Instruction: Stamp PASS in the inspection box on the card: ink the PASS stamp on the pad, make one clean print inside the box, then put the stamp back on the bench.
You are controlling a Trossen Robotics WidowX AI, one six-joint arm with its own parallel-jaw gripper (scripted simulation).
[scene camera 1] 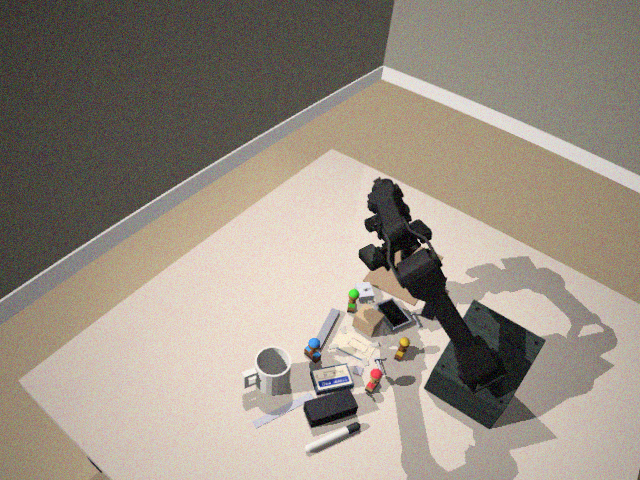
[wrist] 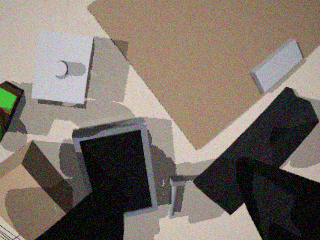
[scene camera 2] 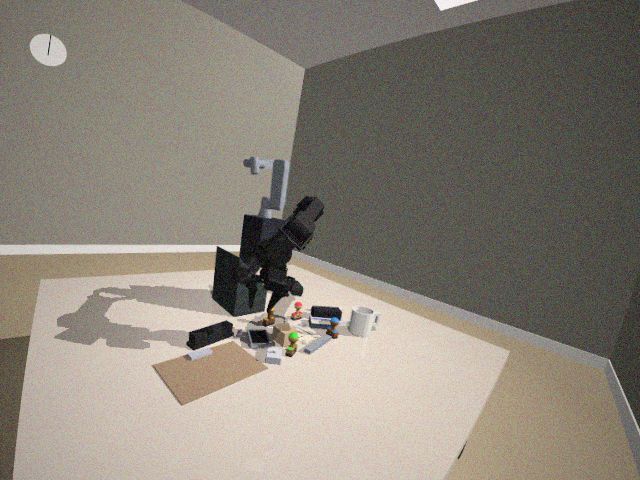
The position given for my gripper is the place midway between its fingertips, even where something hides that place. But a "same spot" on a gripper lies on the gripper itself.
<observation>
My gripper shows in scene camera 1, in the wrist view and in scene camera 2 (258,310). A white mug shows in scene camera 1 (272,371) and in scene camera 2 (361,322); in the wrist view it is out of frame. A brown clipboard shows in scene camera 1, in the wrist view and in scene camera 2 (197,374). The same spot on the brown clipboard: (wrist: 206,70) is (scene camera 1: 400,286). The same spot on my gripper: (wrist: 272,196) is (scene camera 1: 401,252).
</observation>
